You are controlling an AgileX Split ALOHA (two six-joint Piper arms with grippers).
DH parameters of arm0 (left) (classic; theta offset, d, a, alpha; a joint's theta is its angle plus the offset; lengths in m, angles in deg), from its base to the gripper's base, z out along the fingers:
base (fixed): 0 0 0 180
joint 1: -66.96 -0.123 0 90
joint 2: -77.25 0 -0.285 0
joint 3: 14.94 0 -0.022 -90
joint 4: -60.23 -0.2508 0 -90
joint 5: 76.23 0 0.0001 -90
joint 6: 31.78 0.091 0 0
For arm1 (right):
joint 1: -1.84 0.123 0 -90
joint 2: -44.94 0 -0.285 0
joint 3: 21.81 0 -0.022 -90
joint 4: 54.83 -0.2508 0 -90
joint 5: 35.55 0 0.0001 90
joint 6: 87 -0.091 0 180
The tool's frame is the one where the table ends.
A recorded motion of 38 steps. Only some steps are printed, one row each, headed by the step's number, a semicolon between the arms.
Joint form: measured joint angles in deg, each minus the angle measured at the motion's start. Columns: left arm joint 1, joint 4, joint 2, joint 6, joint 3, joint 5; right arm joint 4, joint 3, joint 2, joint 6, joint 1, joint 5.
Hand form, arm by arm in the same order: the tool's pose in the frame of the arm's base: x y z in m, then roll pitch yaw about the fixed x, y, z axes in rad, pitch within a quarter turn. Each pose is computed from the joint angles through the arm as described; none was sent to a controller.
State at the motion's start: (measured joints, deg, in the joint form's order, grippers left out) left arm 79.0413 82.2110 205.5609 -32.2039 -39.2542 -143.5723; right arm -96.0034 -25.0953 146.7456 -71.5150 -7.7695 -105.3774
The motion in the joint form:
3: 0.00 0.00 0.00 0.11 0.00 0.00; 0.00 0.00 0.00 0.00 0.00 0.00
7: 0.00 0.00 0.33 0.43 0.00 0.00; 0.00 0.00 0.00 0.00 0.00 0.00
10: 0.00 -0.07 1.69 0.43 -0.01 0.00; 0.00 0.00 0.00 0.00 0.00 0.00
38: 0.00 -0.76 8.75 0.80 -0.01 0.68; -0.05 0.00 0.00 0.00 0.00 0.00
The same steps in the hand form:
3: 0.4241 -0.1229 0.2233 -2.7663 0.1217 3.0817; 0.3358 0.0002 0.3183 2.4700 0.2913 2.9553
7: 0.4247 -0.1231 0.2207 -2.7678 0.1181 3.0763; 0.3358 0.0002 0.3183 2.4700 0.2913 2.9553
10: 0.4268 -0.1234 0.2102 -2.7724 0.0949 3.0755; 0.3358 0.0002 0.3183 2.4700 0.2913 2.9553
38: 0.4352 -0.1241 0.1547 -2.8011 -0.0121 3.0684; 0.3358 0.0003 0.3184 2.4691 0.2913 2.9549

